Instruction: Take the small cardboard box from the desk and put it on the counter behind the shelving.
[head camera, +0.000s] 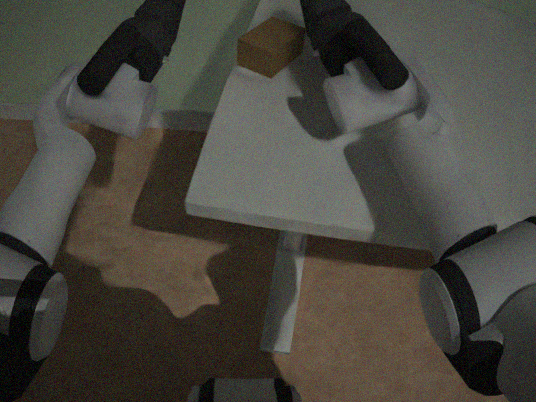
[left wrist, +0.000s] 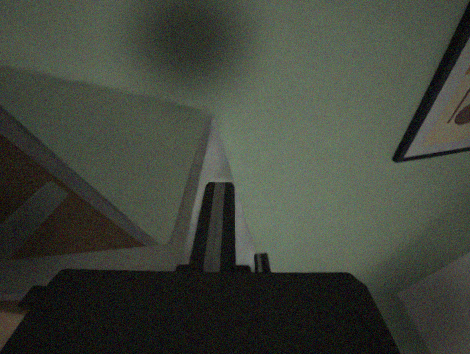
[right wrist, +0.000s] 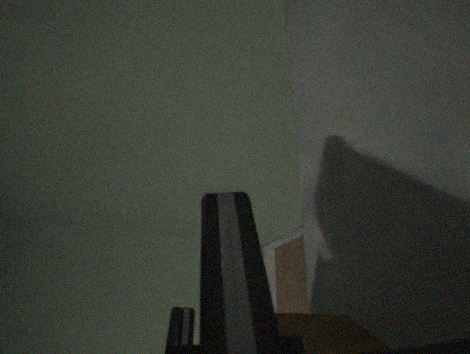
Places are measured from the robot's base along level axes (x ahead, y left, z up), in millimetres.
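Where they show: left gripper, fingertip midpoint: (left wrist: 220, 192) (right wrist: 183, 307); right gripper, fingertip midpoint: (left wrist: 260, 253) (right wrist: 225, 208).
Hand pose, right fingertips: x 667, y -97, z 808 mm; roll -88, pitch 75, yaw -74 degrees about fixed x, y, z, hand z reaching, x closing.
Observation:
After its pixels a point has its place.
The small cardboard box (head camera: 271, 46) {z 771, x 544, y -39 mm} (right wrist: 325, 334) {z 749, x 626, y -61 mm} is brown and sits on the white desk (head camera: 270, 155) {z 721, x 384, y -34 mm} (left wrist: 216, 150) {z 721, x 950, y -122 mm}, towards the top of the head camera view. It shows at the bottom of the right wrist view and does not show in the left wrist view. My left gripper (left wrist: 220, 192) {z 799, x 665, y 106 mm} is shut and empty, to the left of the box and apart from it. My right gripper (right wrist: 225, 208) {z 808, x 667, y -97 mm} is shut and empty, close by the right side of the box in the head camera view. Both grippers' fingertips are past the head camera's top edge. The shelving and the counter cannot be made out.
The desk's near edge and a pale leg (head camera: 285, 305) stand over the tan floor (head camera: 370, 320) {z 1, x 402, y -360 mm}. A green wall (head camera: 45, 50) {z 372, x 1223, y 728 mm} (left wrist: 310, 150) {z 1028, x 1047, y -300 mm} rises behind. A black-framed picture (left wrist: 431, 90) {z 1353, x 1058, y -147 mm} hangs on it. A broad grey-white surface fills the right of the head camera view.

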